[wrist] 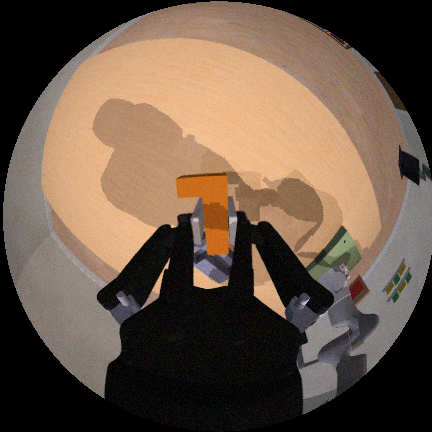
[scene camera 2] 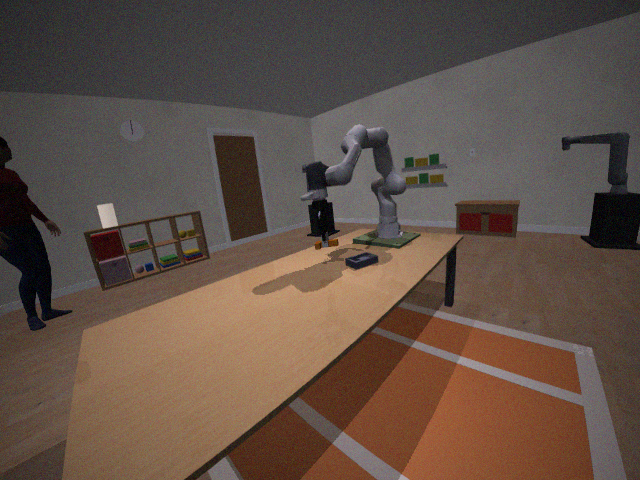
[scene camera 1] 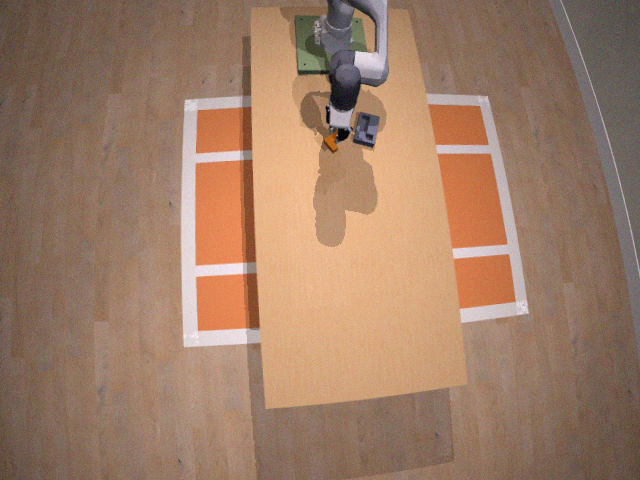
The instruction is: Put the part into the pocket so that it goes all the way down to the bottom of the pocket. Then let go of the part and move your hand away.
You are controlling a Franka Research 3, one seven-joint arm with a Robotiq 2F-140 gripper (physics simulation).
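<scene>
The orange L-shaped part point(scene camera 1: 331, 142) point(scene camera 2: 333, 242) point(wrist: 216, 220) is held between the fingertips of my gripper point(scene camera 1: 339, 135) point(scene camera 2: 325, 242) point(wrist: 215, 206), above the table. My gripper is shut on its long arm; the short arm points left in the wrist view. The grey block with the pocket point(scene camera 1: 366, 130) point(scene camera 2: 361, 260) point(wrist: 212, 267) lies on the table, apart from the part, to its right in scene camera 1. In the wrist view the block shows partly behind the part and between the fingers; most of its pocket is hidden there.
The green base plate point(scene camera 1: 305, 51) point(scene camera 2: 408, 238) point(wrist: 350, 245) of the arm is at the end of the wooden table point(scene camera 1: 361, 310) point(scene camera 2: 206, 351) point(wrist: 260, 100). The arm's shadow falls on the table beside the block. A person point(scene camera 2: 23, 242) stands at the left in scene camera 2, off the table.
</scene>
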